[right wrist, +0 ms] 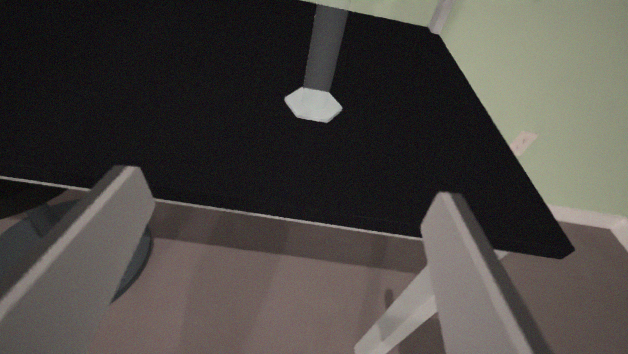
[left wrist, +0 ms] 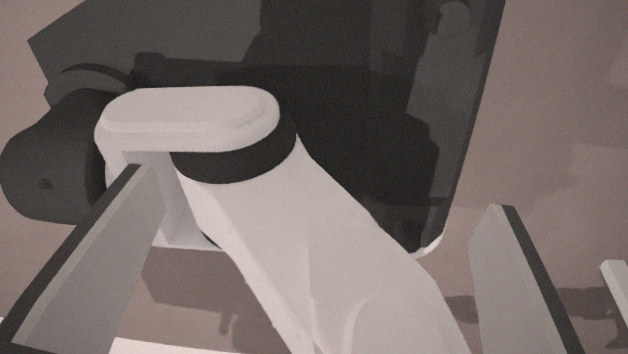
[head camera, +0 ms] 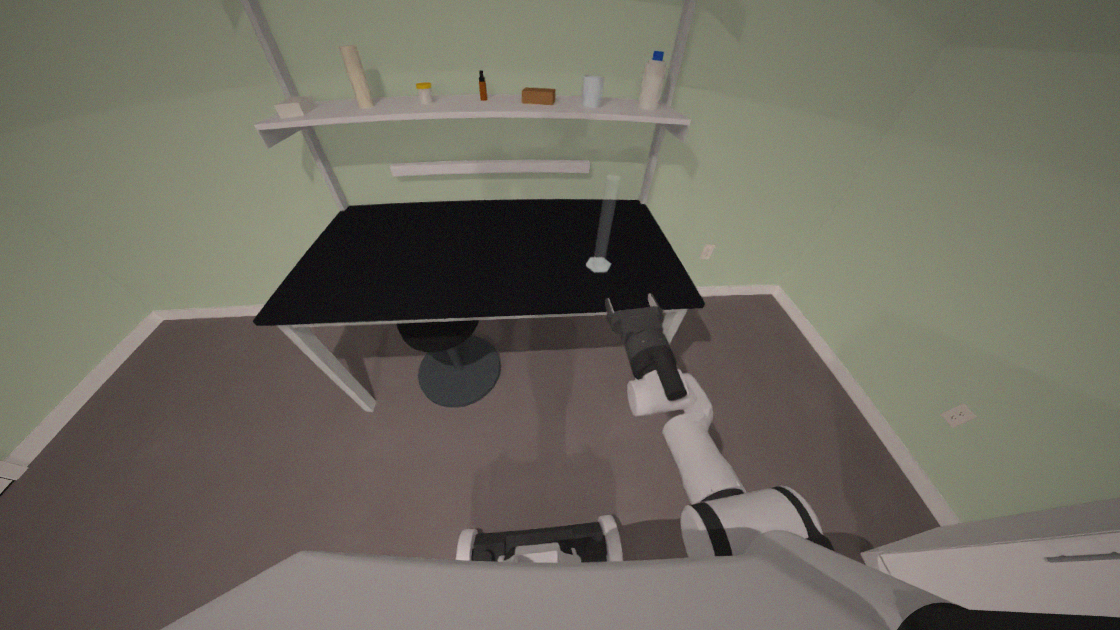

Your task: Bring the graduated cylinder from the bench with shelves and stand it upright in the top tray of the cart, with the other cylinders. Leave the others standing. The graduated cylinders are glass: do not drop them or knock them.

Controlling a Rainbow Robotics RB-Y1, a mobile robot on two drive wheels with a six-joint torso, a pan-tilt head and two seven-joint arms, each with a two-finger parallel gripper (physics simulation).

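Places are measured from the robot's base along level axes (x right, y ahead, z up), in centimetres.
Pixels of known places: left gripper, between the fingertips: [left wrist: 317, 206]; right gripper, between the fingertips: [right wrist: 290, 197] [head camera: 628, 298].
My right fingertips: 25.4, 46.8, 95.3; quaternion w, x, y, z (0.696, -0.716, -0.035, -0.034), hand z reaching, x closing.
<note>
For each thing: its top centre in the pictures, then the offset to it from my right fingertips, as dx, dy, dz. Level surfaces: height alone.
- graduated cylinder, centre of its top: [head camera: 613, 177] +2.4, +36.9, +14.5
- black bench top, height of its surface: dz -19.0
- bottle, centre of its top: [head camera: 659, 51] +23.1, +75.0, +44.5
- beaker, centre of its top: [head camera: 593, 76] +0.9, +73.3, +35.7
- brown block, centre of its top: [head camera: 538, 89] -17.9, +76.4, +30.7
The graduated cylinder [head camera: 605, 227] [right wrist: 325, 50], clear with a pale hexagonal foot, stands upright on the black bench top [head camera: 469, 258] [right wrist: 175, 125], toward its right side. My right gripper [head camera: 631, 300] [right wrist: 290, 197] is open and empty. In the head camera its fingertips are at the bench's front edge, in front of the cylinder and a little to the right; in the right wrist view the cylinder's foot is beyond the fingertips. My left gripper [left wrist: 317, 206] is open and empty, with the robot's own white and black parts behind its fingers. The cart and the other cylinders do not show.
A shelf [head camera: 469, 111] above the bench holds a bottle [head camera: 651, 84], a beaker [head camera: 592, 91], a brown block [head camera: 538, 96] and other small items. A stool [head camera: 458, 372] stands under the bench's front edge. A pale cabinet [head camera: 979, 564] is at the lower right.
</note>
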